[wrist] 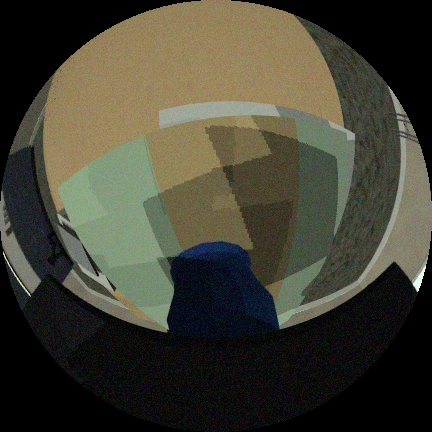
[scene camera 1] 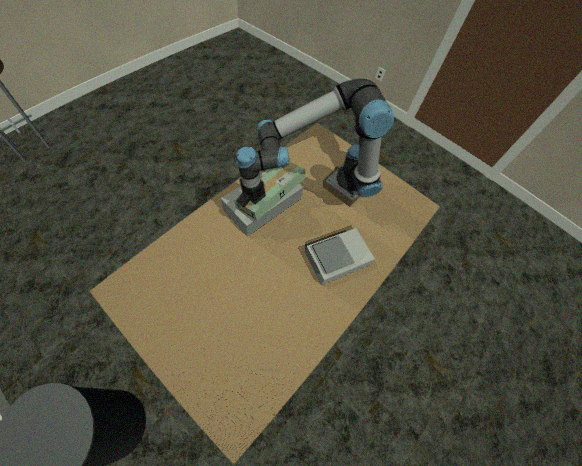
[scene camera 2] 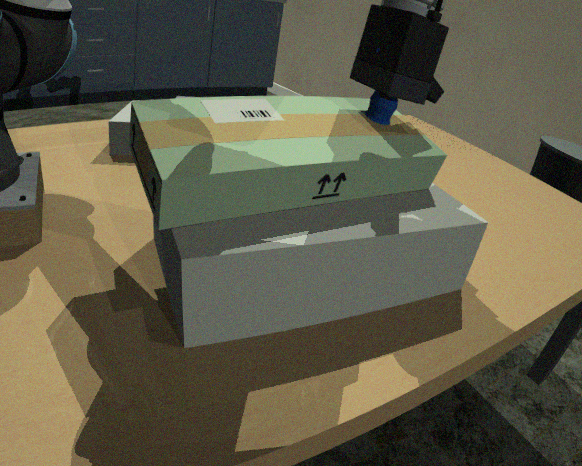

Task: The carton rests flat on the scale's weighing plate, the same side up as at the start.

Labels:
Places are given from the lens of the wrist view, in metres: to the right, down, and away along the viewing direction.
my suction cup (wrist: 215, 294): 0.00, 0.02, 0.03
grey block (wrist: 169, 116): -0.04, -0.08, 0.09
scale (wrist: 73, 244): -0.37, 0.07, 0.21
The marked spots on the scale and the grey block are 0.38 m apart.

